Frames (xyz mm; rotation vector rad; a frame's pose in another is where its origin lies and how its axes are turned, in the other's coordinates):
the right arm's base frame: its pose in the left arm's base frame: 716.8 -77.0 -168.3 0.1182 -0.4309 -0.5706
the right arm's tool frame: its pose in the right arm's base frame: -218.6 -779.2 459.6 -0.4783 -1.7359 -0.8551
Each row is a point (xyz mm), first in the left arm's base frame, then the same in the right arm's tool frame.
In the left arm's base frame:
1: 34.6 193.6 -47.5
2: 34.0 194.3 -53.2
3: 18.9 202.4 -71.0
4: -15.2 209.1 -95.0
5: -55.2 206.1 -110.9
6: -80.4 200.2 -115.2
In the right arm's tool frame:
1: 11.4 164.9 786.0
2: 7.9 160.8 787.8
3: 6.6 139.4 800.2
4: 14.1 100.0 813.5
5: 30.4 60.1 816.0
6: 44.3 38.2 812.5

